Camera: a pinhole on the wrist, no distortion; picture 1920 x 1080 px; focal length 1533.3 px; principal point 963.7 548.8 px. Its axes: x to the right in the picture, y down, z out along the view. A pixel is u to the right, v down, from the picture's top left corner.
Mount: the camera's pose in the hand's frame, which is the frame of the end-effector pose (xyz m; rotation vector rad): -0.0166 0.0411 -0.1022 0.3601 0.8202 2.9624
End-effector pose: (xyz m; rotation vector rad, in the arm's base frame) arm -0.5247 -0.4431 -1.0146 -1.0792 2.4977 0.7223
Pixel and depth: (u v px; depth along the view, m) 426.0 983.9 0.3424
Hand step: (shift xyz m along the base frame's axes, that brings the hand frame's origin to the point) -0.1880 0.0801 -0.2192
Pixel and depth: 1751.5 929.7 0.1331
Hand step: -0.0270 0.1031 0.0195
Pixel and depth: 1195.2 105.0 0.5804
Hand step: -0.3536 0.4435 -0.1161
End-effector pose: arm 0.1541 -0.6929 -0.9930 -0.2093 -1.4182 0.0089
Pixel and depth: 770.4 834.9 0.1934
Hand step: -0.0502 0.1196 0.0463
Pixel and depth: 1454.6 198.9 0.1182
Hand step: 0.0206 0.1205 -0.0460
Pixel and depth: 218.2 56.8 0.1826
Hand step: 0.0368 0.1851 0.0834
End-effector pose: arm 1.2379 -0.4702 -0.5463 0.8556 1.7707 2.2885
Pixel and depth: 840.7 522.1 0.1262
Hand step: 0.0058 -0.0228 0.1051
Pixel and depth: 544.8 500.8 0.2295
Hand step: -0.0086 0.0554 0.1895
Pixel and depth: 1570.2 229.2 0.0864
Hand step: 0.0332 -0.0719 0.0799
